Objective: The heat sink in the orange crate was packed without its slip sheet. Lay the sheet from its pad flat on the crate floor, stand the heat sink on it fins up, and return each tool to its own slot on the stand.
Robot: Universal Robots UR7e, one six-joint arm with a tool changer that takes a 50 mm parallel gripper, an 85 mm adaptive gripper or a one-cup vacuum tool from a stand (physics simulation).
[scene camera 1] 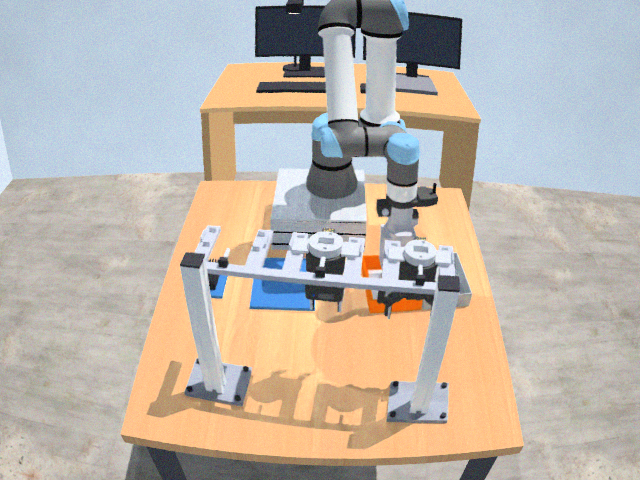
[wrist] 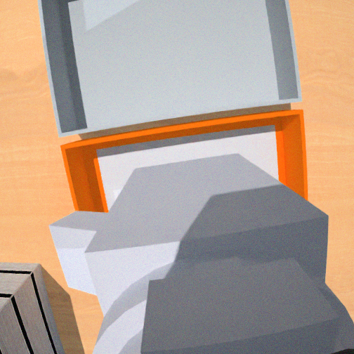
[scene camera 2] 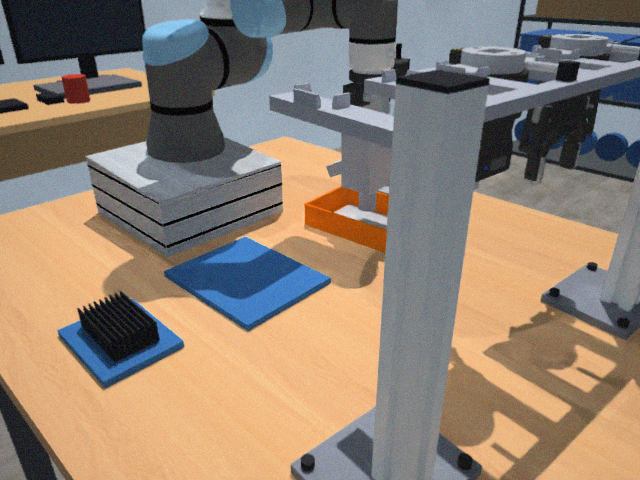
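Seen in the pictures: arm's base at its link origin: (scene camera 1: 331,184) (scene camera 2: 186,148).
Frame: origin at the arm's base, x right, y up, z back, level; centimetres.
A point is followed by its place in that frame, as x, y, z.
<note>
The pale slip sheet (scene camera 1: 374,273) {-10.7, -11.1, -28.3} (scene camera 2: 354,212) {-17.1, -11.1, -29.7} (wrist: 150,159) lies flat inside the orange crate (scene camera 1: 395,305) {-14.6, -9.4, -43.6} (scene camera 2: 330,222) {-7.6, -9.3, -31.6} (wrist: 182,132), on its floor. My arm carries the grey vacuum tool (scene camera 1: 399,222) (scene camera 2: 367,202) {-13.9, -6.4, -35.1} (wrist: 200,220) over the crate. Its cup is low over the sheet and holds nothing that I can see; the contact area is hidden in the wrist view. The black heat sink (scene camera 2: 118,328) {35.4, -8.1, -33.1} stands fins up on the small blue pad (scene camera 2: 105,374) {39.6, -10.6, -36.7} at the left. The larger blue pad (scene camera 1: 279,298) {14.6, -10.6, -39.0} (scene camera 2: 248,312) {20.1, -10.6, -40.0} is bare.
The tool stand (scene camera 1: 258,272) {16.5, 22.6, -70.3} (scene camera 2: 429,258) {30.9, 14.8, -72.7} spans the table's front. Two finger grippers (scene camera 1: 324,281) (scene camera 1: 413,294) hang in it, and its left slot is empty. A grey bin (scene camera 1: 463,298) {-33.5, -8.8, -42.8} (wrist: 175,65) stands right beside the crate. The robot's base block (scene camera 2: 222,206) {5.5, -5.9, -17.1} is behind the pads.
</note>
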